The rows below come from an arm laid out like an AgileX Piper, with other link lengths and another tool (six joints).
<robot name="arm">
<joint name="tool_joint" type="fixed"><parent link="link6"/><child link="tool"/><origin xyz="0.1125 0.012 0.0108" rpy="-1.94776 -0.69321 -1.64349"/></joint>
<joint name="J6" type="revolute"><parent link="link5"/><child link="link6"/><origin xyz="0.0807 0 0.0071" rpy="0 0 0"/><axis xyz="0.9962 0 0.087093"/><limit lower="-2.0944" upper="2.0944"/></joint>
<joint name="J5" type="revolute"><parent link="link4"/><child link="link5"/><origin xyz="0 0 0" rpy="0 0 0"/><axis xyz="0 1 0"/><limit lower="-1.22" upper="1.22"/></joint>
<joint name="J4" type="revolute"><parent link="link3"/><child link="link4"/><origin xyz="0.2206 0 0.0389" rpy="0 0 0"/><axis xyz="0.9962 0 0.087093"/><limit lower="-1.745" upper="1.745"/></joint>
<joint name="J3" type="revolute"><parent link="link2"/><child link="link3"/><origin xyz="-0.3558 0 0.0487" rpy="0 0 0"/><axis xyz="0 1 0"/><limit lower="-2.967" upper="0"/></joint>
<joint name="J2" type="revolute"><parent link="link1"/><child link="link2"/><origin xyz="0 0 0" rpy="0 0 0"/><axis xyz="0 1 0"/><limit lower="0" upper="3.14"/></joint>
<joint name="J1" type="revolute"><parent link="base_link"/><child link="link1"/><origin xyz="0 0 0.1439" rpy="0 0 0"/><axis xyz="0 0 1"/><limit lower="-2.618" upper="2.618"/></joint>
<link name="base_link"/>
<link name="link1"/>
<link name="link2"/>
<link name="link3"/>
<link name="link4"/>
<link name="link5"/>
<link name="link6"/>
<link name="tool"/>
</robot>
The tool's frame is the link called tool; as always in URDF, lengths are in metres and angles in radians.
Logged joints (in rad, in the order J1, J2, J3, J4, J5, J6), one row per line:
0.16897 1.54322 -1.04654 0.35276 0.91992 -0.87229
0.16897 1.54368 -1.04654 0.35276 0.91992 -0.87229
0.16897 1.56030 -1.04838 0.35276 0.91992 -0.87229
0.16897 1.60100 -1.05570 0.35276 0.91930 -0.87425
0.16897 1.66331 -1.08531 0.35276 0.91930 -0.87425
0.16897 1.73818 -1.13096 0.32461 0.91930 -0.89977
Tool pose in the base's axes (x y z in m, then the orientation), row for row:
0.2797 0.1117 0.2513 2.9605 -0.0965 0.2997
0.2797 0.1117 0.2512 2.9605 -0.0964 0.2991
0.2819 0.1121 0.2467 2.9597 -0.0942 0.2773
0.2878 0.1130 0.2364 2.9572 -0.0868 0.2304
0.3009 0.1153 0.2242 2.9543 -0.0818 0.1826
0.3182 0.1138 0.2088 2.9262 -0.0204 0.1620
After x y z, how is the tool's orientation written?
As a rotation vector, in radians.
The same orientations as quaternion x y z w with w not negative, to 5 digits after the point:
0.99103 -0.03230 0.10033 0.08211
0.99105 -0.03227 0.10013 0.08214
0.99165 -0.03156 0.09291 0.08362
0.99278 -0.02914 0.07735 0.08697
0.99365 -0.02751 0.06142 0.09014
0.99290 -0.00692 0.05497 0.10523

